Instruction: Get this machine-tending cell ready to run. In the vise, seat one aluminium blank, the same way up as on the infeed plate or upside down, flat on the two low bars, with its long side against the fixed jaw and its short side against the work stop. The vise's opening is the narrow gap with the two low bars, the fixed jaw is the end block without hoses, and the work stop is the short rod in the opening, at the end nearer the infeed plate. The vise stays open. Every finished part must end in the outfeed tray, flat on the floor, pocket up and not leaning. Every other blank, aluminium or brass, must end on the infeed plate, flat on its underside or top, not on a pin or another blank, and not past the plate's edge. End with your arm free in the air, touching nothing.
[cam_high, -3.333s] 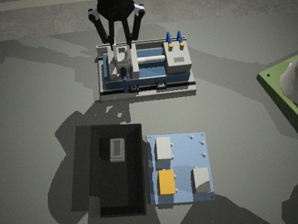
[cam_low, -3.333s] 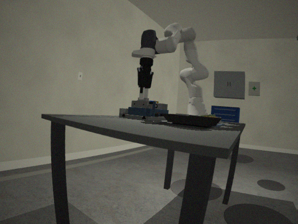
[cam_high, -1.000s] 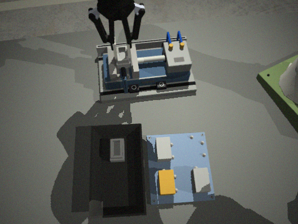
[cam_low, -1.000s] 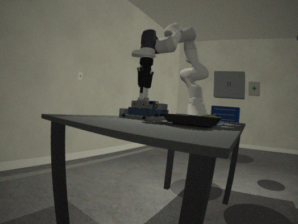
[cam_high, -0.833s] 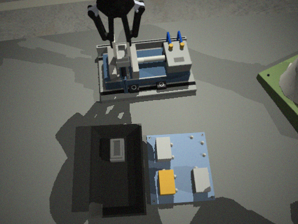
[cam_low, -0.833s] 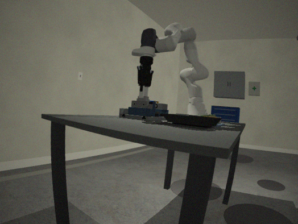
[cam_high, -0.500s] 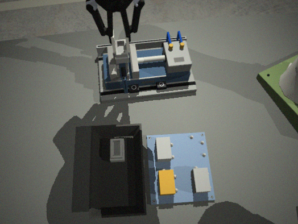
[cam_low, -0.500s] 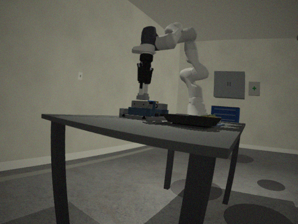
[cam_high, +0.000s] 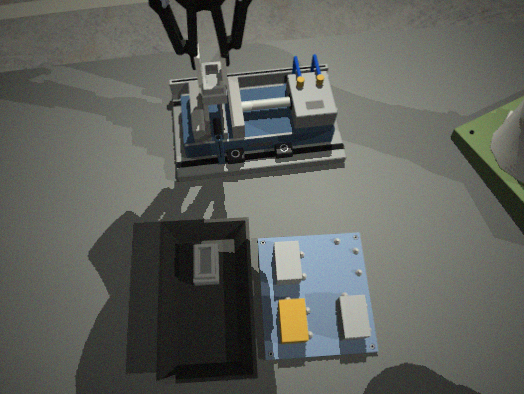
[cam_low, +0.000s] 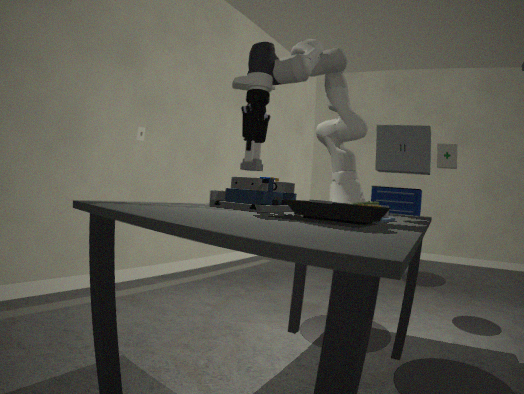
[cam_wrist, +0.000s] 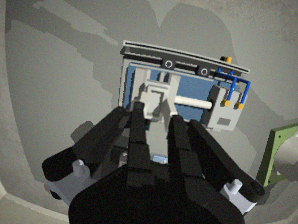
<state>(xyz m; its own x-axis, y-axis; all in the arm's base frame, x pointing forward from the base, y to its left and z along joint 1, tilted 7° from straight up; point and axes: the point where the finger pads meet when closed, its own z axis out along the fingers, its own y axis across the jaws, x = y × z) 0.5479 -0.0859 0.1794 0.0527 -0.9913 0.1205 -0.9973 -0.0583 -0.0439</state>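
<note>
My gripper is now 9 cm above the work stop and 5 cm to the right of it. Round my hand: moving jaw 10 cm below, 3 cm behind, 1 cm to the left; fixed jaw 10 cm below, 3 cm ahead, 1 cm to the left; vise 14 cm below, 7 cm behind.
</note>
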